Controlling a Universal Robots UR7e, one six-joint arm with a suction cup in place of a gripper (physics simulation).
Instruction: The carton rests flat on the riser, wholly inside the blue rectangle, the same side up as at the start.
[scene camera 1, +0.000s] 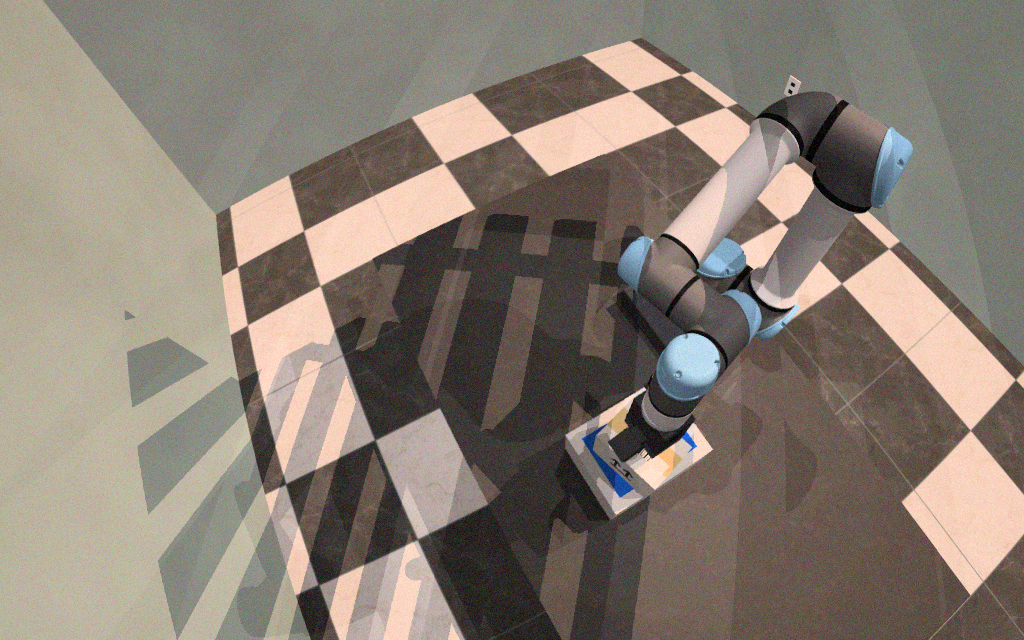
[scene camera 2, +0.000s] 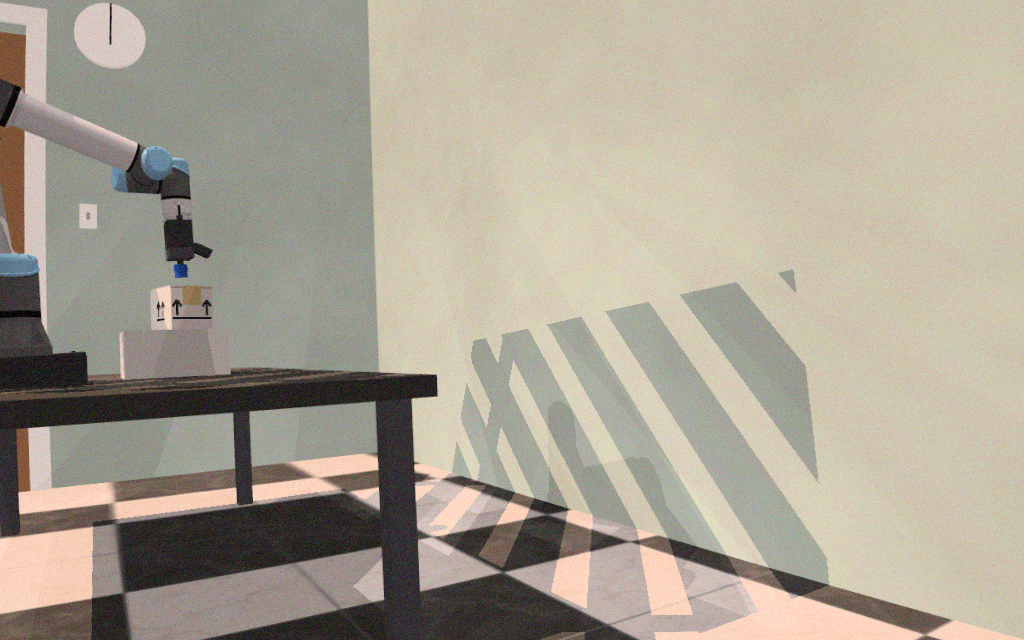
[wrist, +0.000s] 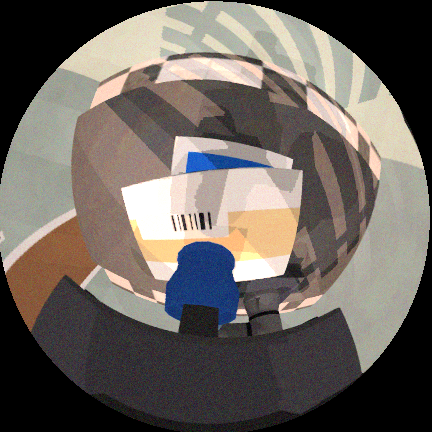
My suction cup carries nothing. The cup is 10 cm from the middle of a carton, above it. Also in view: a riser.
